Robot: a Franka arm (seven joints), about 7 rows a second.
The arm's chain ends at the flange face. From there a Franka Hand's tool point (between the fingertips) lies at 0.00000 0.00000 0.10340 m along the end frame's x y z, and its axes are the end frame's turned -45 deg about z.
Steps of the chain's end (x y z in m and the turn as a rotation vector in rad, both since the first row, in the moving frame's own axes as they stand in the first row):
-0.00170, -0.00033, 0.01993, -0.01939, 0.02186, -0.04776
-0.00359, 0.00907, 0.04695, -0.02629, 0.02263, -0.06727
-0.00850, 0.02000, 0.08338, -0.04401, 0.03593, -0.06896
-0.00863, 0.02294, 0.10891, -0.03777, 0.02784, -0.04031
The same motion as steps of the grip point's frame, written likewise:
-0.00072, 0.00157, 0.01989, -0.02917, 0.00175, -0.04776
-0.00910, 0.00746, 0.04689, -0.03459, -0.00259, -0.06727
-0.02054, 0.01399, 0.08321, -0.05653, -0.00571, -0.06896
-0.02295, 0.01493, 0.10880, -0.04639, -0.00702, -0.04031

